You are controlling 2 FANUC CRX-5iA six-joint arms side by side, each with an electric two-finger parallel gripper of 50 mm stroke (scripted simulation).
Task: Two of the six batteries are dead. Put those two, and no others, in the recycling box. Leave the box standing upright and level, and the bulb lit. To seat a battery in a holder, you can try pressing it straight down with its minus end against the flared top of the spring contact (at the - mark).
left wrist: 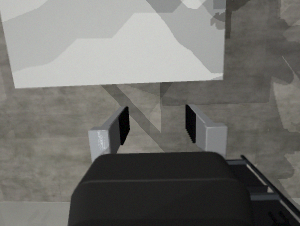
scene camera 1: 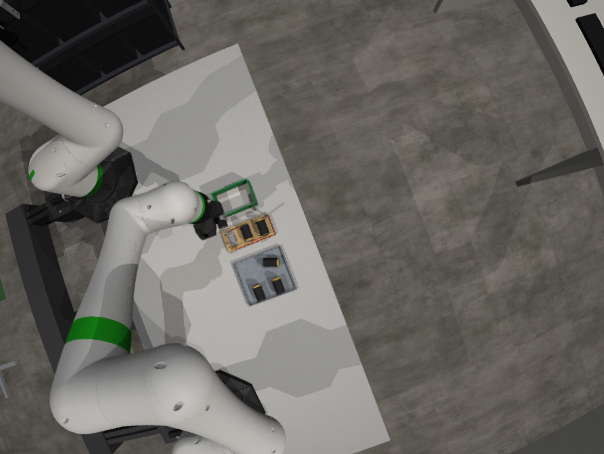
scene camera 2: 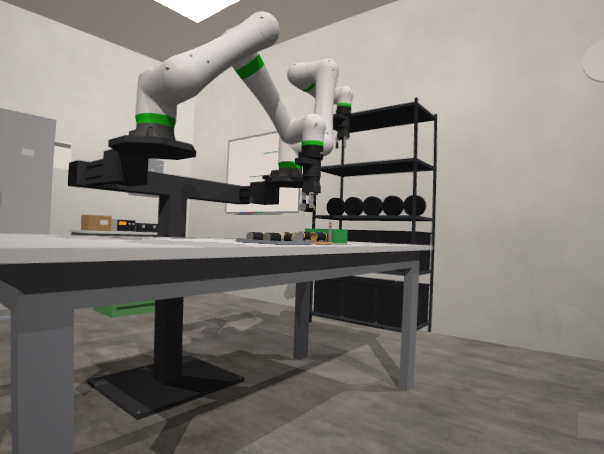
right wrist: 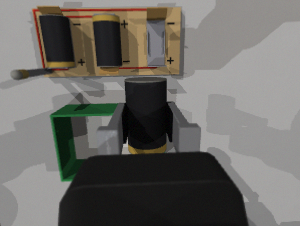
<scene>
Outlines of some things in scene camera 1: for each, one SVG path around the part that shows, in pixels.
A grey tray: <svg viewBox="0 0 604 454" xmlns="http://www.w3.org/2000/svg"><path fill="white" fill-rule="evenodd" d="M281 246L233 263L249 307L297 290ZM261 283L266 300L258 302L252 286ZM280 276L285 292L277 295L271 279ZM262 259L280 258L280 266L263 267Z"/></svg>
</scene>
